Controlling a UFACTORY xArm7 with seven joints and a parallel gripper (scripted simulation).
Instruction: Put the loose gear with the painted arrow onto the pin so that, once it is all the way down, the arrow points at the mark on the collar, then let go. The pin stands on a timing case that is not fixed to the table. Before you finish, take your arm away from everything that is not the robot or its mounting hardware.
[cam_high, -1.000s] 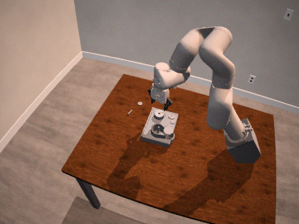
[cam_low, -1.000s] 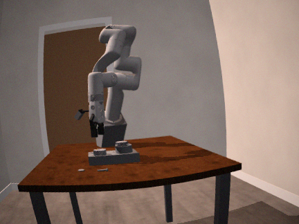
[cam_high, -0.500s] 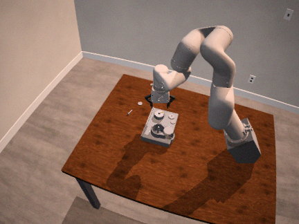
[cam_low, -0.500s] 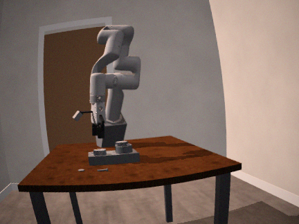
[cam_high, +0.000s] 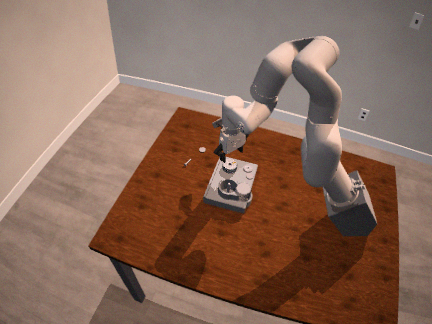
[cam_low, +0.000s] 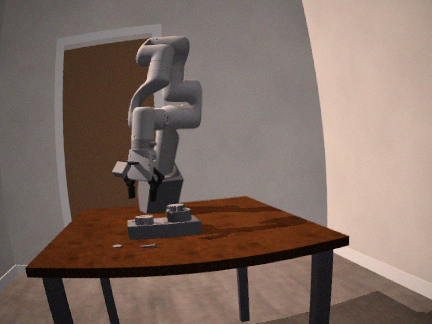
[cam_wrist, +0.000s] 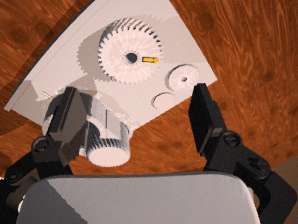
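Now: hand 8 cm above the toothed gear. Round my hand: small bolt: 19 cm ahead, 13 cm below; then washer: 15 cm ahead, 13 cm below, 11 cm to the right.
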